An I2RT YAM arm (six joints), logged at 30 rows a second.
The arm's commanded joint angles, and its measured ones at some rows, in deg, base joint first. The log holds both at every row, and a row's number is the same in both.
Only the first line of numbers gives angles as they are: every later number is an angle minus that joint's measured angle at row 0.
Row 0, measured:
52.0, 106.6, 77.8, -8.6, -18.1, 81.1
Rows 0 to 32, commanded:
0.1, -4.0, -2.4, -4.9, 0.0, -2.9
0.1, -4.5, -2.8, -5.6, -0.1, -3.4
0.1, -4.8, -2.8, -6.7, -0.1, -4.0
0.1, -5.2, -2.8, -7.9, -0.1, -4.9
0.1, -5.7, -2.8, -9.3, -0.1, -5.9
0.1, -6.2, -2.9, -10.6, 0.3, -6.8
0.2, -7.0, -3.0, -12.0, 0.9, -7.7
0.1, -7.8, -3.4, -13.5, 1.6, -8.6
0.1, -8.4, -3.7, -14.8, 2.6, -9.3
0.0, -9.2, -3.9, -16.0, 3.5, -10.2
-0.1, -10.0, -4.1, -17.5, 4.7, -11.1
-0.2, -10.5, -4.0, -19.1, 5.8, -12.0
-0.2, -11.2, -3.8, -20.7, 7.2, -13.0
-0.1, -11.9, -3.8, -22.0, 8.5, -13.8
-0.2, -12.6, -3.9, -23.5, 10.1, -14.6
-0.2, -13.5, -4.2, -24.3, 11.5, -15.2
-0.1, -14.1, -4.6, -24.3, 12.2, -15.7
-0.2, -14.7, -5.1, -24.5, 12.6, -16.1
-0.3, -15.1, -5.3, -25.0, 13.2, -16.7
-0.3, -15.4, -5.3, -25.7, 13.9, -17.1
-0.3, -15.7, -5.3, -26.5, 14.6, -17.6
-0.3, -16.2, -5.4, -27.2, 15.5, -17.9
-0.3, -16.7, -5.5, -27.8, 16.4, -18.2
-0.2, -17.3, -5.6, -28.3, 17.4, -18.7
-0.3, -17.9, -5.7, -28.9, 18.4, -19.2
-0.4, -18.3, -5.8, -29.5, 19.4, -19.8
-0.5, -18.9, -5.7, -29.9, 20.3, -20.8
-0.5, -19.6, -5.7, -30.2, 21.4, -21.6
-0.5, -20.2, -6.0, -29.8, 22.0, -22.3
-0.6, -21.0, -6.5, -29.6, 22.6, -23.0
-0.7, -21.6, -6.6, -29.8, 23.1, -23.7
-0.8, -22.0, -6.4, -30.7, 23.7, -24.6
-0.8, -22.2, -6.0, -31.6, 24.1, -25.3
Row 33, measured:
-0.5, -19.9, -5.7, -28.7, 20.4, -21.8
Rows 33 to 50, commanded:
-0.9, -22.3, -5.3, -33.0, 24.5, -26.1
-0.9, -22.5, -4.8, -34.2, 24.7, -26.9
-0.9, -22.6, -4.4, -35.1, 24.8, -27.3
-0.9, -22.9, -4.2, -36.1, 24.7, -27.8
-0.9, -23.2, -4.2, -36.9, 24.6, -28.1
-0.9, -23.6, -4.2, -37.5, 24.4, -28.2
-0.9, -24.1, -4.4, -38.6, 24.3, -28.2
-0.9, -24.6, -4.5, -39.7, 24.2, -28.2
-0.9, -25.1, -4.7, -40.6, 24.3, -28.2
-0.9, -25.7, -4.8, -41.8, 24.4, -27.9
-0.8, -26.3, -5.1, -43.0, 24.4, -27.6
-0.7, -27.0, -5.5, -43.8, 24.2, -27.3
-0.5, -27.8, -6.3, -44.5, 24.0, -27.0
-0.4, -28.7, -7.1, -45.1, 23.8, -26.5
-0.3, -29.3, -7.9, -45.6, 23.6, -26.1
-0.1, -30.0, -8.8, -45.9, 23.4, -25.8
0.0, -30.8, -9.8, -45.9, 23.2, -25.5
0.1, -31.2, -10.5, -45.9, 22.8, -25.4
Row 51, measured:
-0.5, -29.7, -8.1, -42.3, 23.2, -26.5
